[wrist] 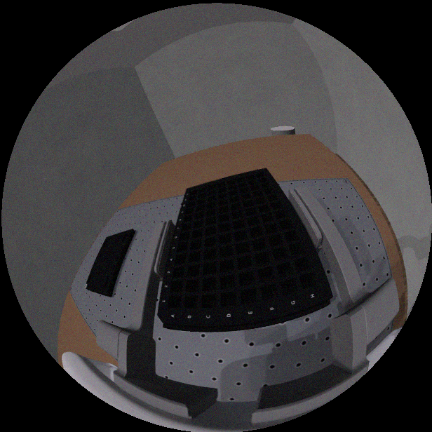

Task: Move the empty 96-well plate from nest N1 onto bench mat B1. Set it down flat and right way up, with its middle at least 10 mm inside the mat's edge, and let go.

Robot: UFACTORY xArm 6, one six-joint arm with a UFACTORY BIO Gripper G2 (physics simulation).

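Note:
The black 96-well plate (240, 250) is in the middle of the wrist view, wells facing up, with letters A to H along its near edge. It looks level. My gripper (241, 232) is shut on it, one finger along each long side. The blue bench mat B1 does not show; the plate hides the deck beneath it. The gap between the plate's underside and what lies below cannot be told. A black rectangular nest (111, 262), apparently N1, lies on the deck to the left, outside the left finger, with no plate on it.
The grey perforated deck (200, 357) extends around and below the plate. The brown table (225, 162) shows beyond the deck and at its sides. A small pale cylinder (283, 130) stands past the table's far edge. Grey walls are behind.

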